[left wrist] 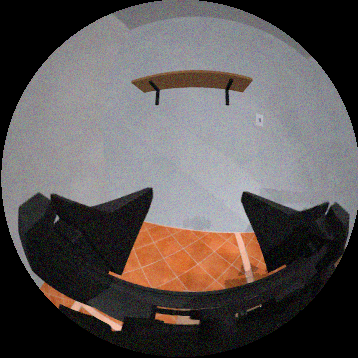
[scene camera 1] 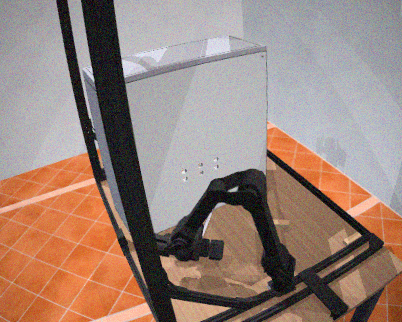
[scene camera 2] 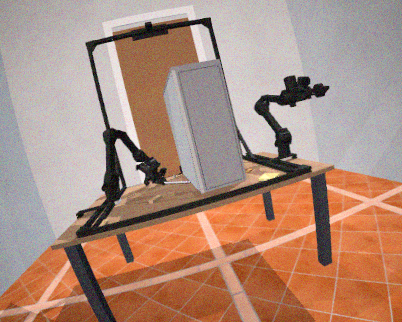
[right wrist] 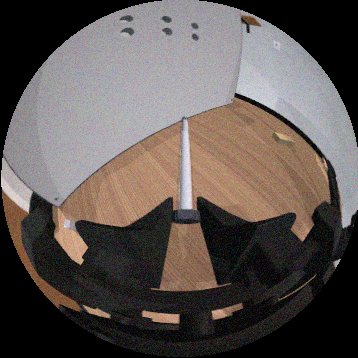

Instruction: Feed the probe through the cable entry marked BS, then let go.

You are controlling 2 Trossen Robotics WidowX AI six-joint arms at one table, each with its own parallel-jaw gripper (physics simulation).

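Places are measured from the left arm's base along level axes (x back, y left, z down), in millimetres.
Pixels of known places: left gripper, fingertip midpoint: (left wrist: 198,194) (scene camera 2: 321,88); right gripper, fingertip midpoint: (scene camera 2: 166,183) (right wrist: 184,200); left arm's base at its link origin: (scene camera 2: 285,155); right arm's base at its link origin: (scene camera 1: 281,286) (scene camera 2: 113,200).
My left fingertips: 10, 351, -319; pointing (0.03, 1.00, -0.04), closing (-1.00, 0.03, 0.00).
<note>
For each thing: its top centre in the pictures, then the offset to it from my left fingertips, as dx, dy, dz.
- probe at its top centre: (right wrist: 184,136) (scene camera 1: 204,224) (scene camera 2: 175,179) -635, -536, +313
- wooden block at its top centre: (right wrist: 285,137) (scene camera 1: 278,222) -771, -318, +323
- small grey block at its top centre: (right wrist: 66,223) -620, -728, +320
- yellow piece at its top centre: (scene camera 2: 269,175) -266, -128, +327
The probe (scene camera 1: 206,226) (scene camera 2: 176,182) (right wrist: 185,165), a slim pale rod with a dark hexagonal head, lies low over the table, its far tip at the cabinet's bottom edge in the right wrist view. My right gripper (scene camera 2: 163,176) (right wrist: 184,200) is shut on the probe's dark head; its fingers are hidden in scene camera 1. The cable entries (scene camera 1: 201,167) (right wrist: 166,25) are several round holes in paired columns on the grey cabinet (scene camera 1: 200,110) (scene camera 2: 210,125) (right wrist: 125,90); the marking BS cannot be read. My left gripper (scene camera 2: 322,90) (left wrist: 198,194) is open and empty, raised away from the cabinet.
A black frame post (scene camera 1: 112,125) stands in front of the cabinet's left part in scene camera 1. A wooden block (right wrist: 283,137) and a small grey block (right wrist: 68,224) lie on the table. A yellow piece (scene camera 2: 269,176) lies right of the cabinet in scene camera 2.
</note>
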